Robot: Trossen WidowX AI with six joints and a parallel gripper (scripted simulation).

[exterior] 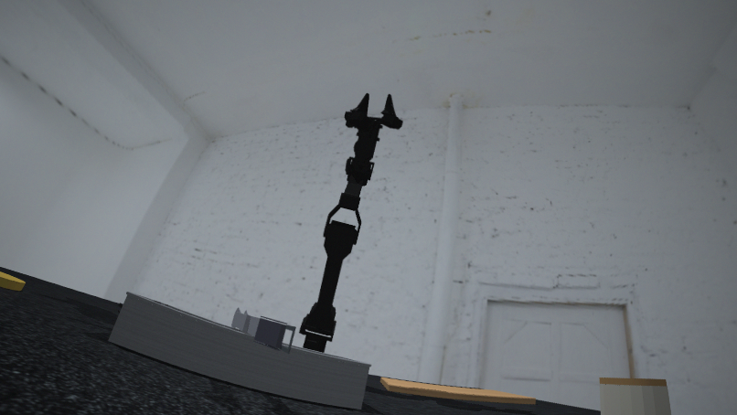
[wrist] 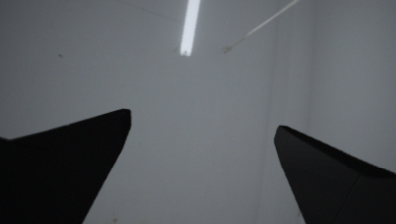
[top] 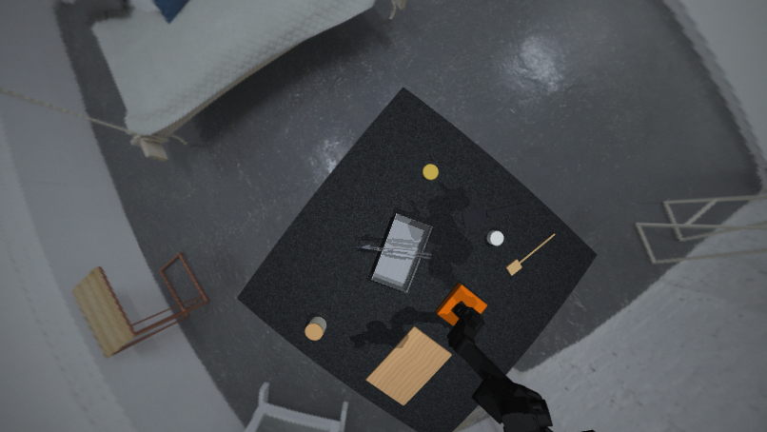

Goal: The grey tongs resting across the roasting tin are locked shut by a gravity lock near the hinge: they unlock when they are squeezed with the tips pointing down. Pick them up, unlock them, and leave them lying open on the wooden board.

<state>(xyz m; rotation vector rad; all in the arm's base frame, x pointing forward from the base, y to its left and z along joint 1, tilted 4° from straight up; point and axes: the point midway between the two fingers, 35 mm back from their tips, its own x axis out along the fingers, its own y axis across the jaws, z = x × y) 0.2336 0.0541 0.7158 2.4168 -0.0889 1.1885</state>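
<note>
The grey roasting tin lies 760 mm below my gripper tip, 180 mm ahead of it and 40 mm to the right of it. Round my gripper tip: wooden board (780 mm below, 310 mm to the left, 260 mm behind); pale block (760 mm below, 480 mm to the left, 180 mm ahead); white cylinder (770 mm below, 400 mm to the right, 80 mm behind).
</note>
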